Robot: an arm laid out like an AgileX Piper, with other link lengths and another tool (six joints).
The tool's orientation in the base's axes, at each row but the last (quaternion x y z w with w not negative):
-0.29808 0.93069 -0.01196 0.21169
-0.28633 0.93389 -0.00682 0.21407
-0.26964 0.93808 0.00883 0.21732
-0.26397 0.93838 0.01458 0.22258
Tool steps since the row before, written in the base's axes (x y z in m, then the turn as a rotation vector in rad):
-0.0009 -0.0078 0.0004 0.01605 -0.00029 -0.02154
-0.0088 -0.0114 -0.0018 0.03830 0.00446 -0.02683
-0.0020 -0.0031 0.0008 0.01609 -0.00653 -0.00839
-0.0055 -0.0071 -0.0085 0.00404 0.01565 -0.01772
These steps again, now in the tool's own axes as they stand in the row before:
0.0049 -0.0060 -0.0015 -0.00326 -0.00586 0.02601
0.0134 -0.0046 -0.0032 -0.02029 -0.01301 0.04032
0.0027 -0.0017 -0.0019 -0.00549 -0.01294 0.01321
0.0113 -0.0026 0.0044 -0.00319 0.01303 0.01988

